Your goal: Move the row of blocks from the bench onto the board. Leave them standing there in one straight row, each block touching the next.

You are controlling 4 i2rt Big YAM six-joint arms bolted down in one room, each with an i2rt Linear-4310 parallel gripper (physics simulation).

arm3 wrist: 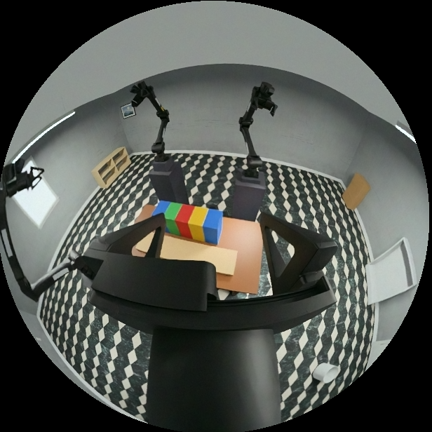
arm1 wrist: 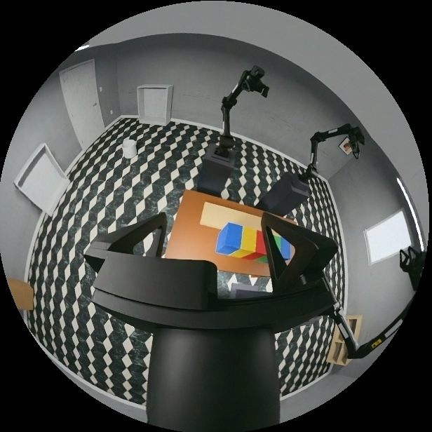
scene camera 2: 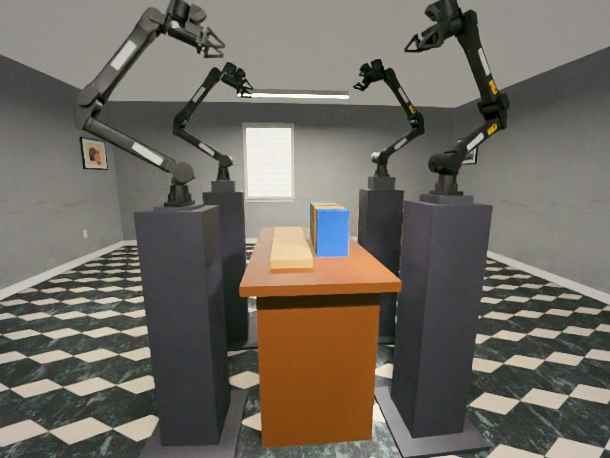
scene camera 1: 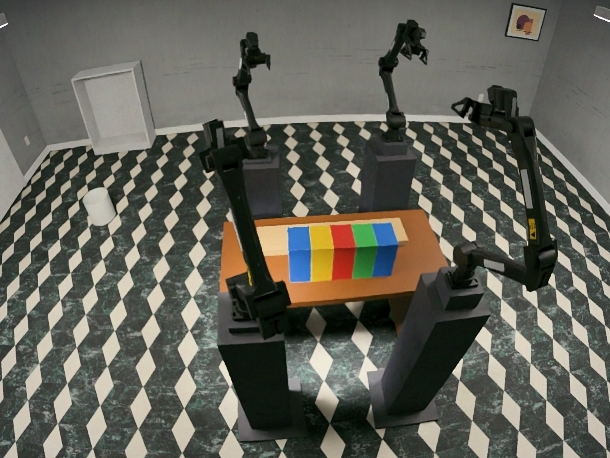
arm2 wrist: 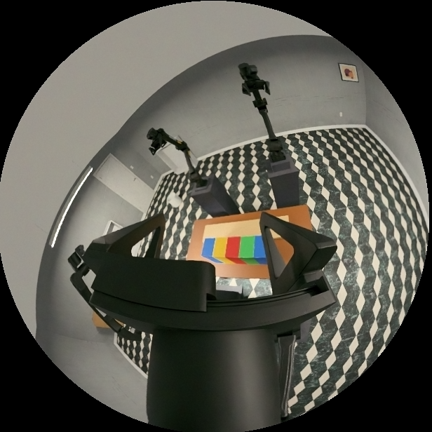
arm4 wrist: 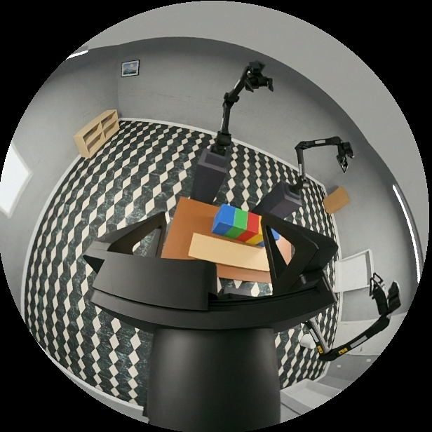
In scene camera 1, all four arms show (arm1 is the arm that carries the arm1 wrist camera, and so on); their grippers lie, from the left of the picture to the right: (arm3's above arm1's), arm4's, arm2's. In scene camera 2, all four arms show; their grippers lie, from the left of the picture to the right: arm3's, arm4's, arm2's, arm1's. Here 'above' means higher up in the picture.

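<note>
A row of upright blocks stands on the orange-brown bench [scene camera 1: 350, 292] [scene camera 2: 325, 282], touching side by side: blue [scene camera 1: 300, 262] [scene camera 2: 332, 232], yellow [scene camera 1: 321, 262], red [scene camera 1: 343, 261], green [scene camera 1: 365, 260] and blue [scene camera 1: 386, 259]. The pale wooden board [scene camera 1: 272, 240] [scene camera 2: 291, 250] [arm3 wrist: 220, 256] [arm4 wrist: 225, 251] lies bare beside the row, parallel to it, behind it in scene camera 1. The arm1 gripper [arm1 wrist: 214, 216] [scene camera 2: 414, 45], arm2 gripper [arm2 wrist: 214, 216] [scene camera 2: 357, 85], arm3 gripper [arm3 wrist: 214, 216] [scene camera 2: 215, 46] and arm4 gripper [arm4 wrist: 214, 216] [scene camera 2: 246, 90] are open and empty, high above the bench.
Dark pedestals [scene camera 2: 182, 325] [scene camera 2: 445, 320] [scene camera 1: 255, 380] [scene camera 1: 435, 350] carry the arms at the bench's corners. A white bin [scene camera 1: 99, 206] and a white open shelf [scene camera 1: 145, 107] stand away from the bench. A low wooden shelf [arm4 wrist: 82, 147] stands by a wall.
</note>
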